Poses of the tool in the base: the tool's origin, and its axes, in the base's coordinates. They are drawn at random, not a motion.
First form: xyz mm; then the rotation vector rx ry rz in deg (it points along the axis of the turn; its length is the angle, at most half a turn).
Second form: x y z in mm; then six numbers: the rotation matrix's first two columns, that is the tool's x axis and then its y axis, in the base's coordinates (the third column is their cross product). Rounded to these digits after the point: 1 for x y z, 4 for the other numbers.
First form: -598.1, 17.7, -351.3, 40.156, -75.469, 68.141
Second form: -598.1, 17.7, -351.3, -0.1513, 0.2507, 0.9562, -0.9257, 0.3034, -0.2260
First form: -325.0, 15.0, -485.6, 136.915, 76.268, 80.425
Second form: -325.0, 15.0, -485.6, 0.2091, 0.7029, 0.6799, 0.6417, -0.6233, 0.4470
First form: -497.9, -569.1, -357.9, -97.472, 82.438, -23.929
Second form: -497.9, -569.1, -357.9, 0.2831, -0.9231, -0.2601, -0.6404, 0.0200, -0.7678
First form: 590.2, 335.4, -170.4, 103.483, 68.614, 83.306
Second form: 590.2, 335.4, -170.4, 0.0300, 0.8739, 0.4852, 0.3087, -0.4697, 0.8271
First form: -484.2, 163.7, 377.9, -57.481, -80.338, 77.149
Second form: -484.2, 163.7, 377.9, -0.2465, 0.9661, 0.0773, -0.0381, 0.0700, -0.9968
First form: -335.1, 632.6, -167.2, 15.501, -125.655, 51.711
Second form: -335.1, 632.6, -167.2, -0.7063, 0.0790, 0.7035, -0.4390, 0.7307, -0.5228
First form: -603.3, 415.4, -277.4, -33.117, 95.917, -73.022
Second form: -603.3, 415.4, -277.4, -0.4634, -0.7982, -0.3848, 0.1585, 0.3526, -0.9222
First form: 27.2, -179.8, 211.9, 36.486, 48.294, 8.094
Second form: 27.2, -179.8, 211.9, 0.6681, 0.3599, -0.6513, 0.1279, 0.8067, 0.5770
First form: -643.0, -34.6, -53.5, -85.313, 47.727, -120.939
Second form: -643.0, -34.6, -53.5, -0.3351, -0.6440, 0.6877, 0.0008, -0.7301, -0.6833
